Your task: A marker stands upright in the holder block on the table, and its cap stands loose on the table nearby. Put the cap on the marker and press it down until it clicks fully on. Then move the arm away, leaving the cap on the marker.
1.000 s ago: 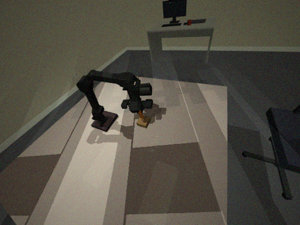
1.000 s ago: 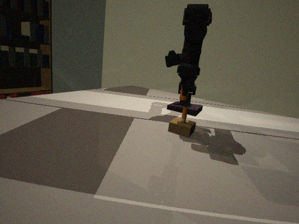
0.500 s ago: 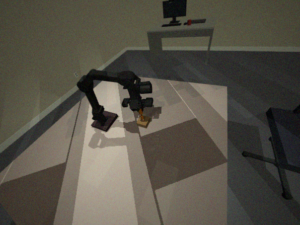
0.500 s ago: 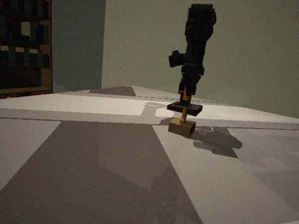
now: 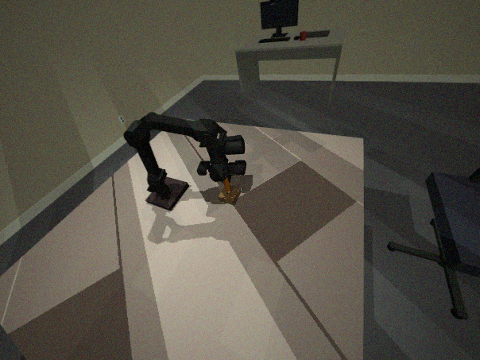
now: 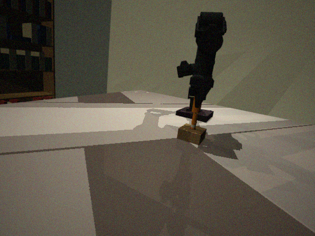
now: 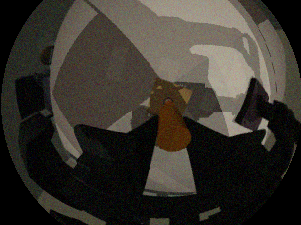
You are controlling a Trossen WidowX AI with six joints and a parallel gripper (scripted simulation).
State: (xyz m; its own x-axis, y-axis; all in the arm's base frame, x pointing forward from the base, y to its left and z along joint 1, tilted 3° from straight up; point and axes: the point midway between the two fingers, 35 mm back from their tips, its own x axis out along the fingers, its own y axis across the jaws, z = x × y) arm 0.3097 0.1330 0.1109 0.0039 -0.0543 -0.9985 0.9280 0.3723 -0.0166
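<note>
The thin pale band is 70 mm below my gripper tip. Also, from my gripper tip: orange cap: 10 mm above; then holder block: 90 mm below.
</note>
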